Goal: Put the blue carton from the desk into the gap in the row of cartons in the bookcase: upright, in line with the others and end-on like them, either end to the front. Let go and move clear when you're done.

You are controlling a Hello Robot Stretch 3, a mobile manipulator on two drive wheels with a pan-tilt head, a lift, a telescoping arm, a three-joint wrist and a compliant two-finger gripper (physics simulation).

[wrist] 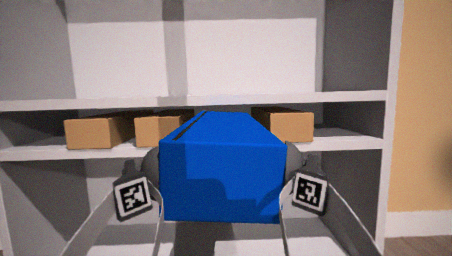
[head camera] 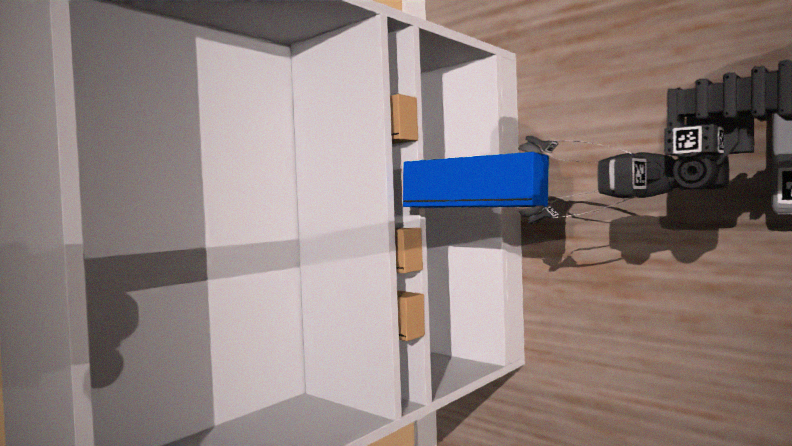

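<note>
The blue carton [head camera: 468,180] [wrist: 223,180] is level, with its far end toward the gap in the bookcase [head camera: 511,304] [wrist: 350,96]. My gripper [head camera: 536,180] [wrist: 221,161] is shut on its near end, one finger on each side. In the head view the far end overlaps the front edge of the cartons' shelf; how deep it reaches is hard to tell. One orange carton [head camera: 405,117] [wrist: 292,127] stands on the right of the gap in the wrist view. Two more, the nearer [head camera: 410,250] [wrist: 157,131] and the farther [head camera: 411,315] [wrist: 89,134], stand on the left. The gap's floor is mostly hidden.
The shelf board [head camera: 427,360] [wrist: 350,144] under the cartons and the board above bound a low compartment. The bookcase's side panel [wrist: 392,100] stands at the right in the wrist view, with a tan wall [wrist: 427,100] beyond it. A wooden floor [head camera: 637,332] lies in front.
</note>
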